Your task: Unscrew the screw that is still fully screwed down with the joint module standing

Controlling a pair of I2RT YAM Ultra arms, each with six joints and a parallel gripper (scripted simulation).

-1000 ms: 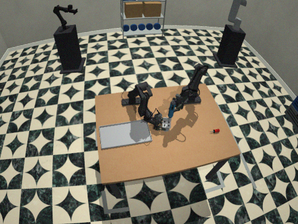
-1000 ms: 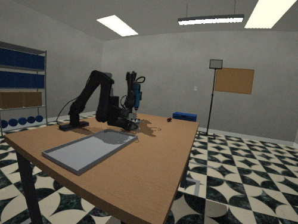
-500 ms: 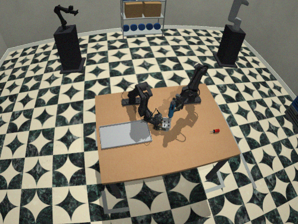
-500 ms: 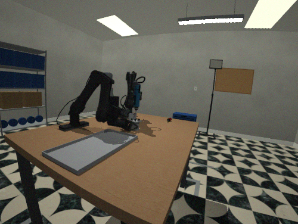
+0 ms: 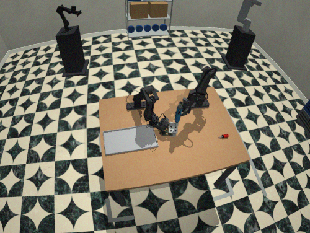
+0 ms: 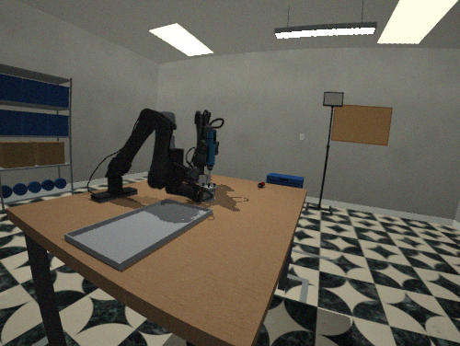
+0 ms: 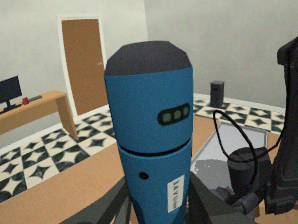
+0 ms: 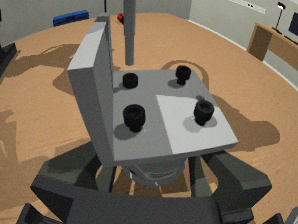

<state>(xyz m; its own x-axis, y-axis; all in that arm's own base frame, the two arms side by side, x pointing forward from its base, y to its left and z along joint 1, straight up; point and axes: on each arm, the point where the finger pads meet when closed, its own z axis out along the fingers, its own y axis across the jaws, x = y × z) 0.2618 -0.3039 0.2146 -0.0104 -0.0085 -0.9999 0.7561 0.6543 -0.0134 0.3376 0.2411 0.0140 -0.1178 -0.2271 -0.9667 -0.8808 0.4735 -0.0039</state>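
The screw is 40 mm above my right hand, 20 mm to the left of it and 10 mm behind it. Also, from my right hand: red-handled screwdriver (450 mm to the left, 60 mm ahead, 10 mm below); then grey l-shaped bracket (50 mm above); then grey tray (350 mm to the right, 40 mm ahead, 20 mm below).
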